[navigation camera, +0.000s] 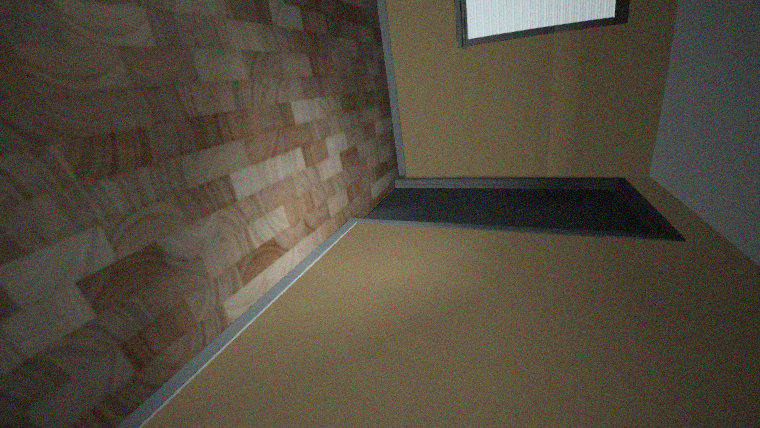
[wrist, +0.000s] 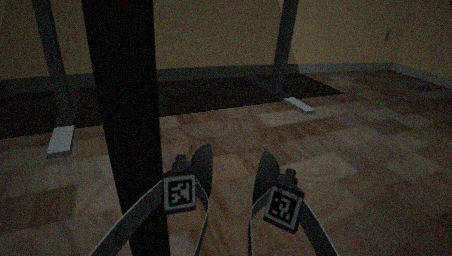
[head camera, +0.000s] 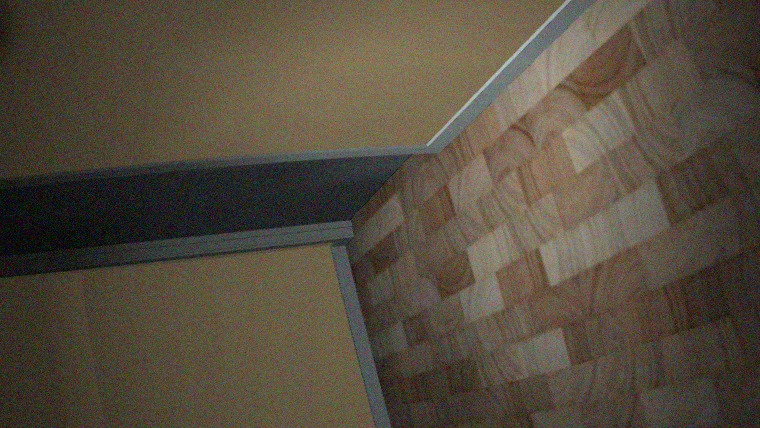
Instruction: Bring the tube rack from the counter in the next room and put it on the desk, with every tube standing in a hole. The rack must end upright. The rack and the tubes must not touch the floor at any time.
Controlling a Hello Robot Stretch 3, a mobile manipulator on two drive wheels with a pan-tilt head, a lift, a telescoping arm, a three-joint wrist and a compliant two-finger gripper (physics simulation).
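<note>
My gripper is open in the wrist view, with nothing between its fingertips, above the wood-patterned floor. The tube rack, the tubes and the counter do not show in these views. Two grey legs with pale feet stand near the wall beyond the gripper in the wrist view; what they carry is out of view, so I cannot tell whether they belong to the desk.
A dark grey door panel in a grey frame stands between yellow wall sections. Skirting runs along the wall foot beside the wood floor. A black upright bar crosses the wrist view left of the fingers.
</note>
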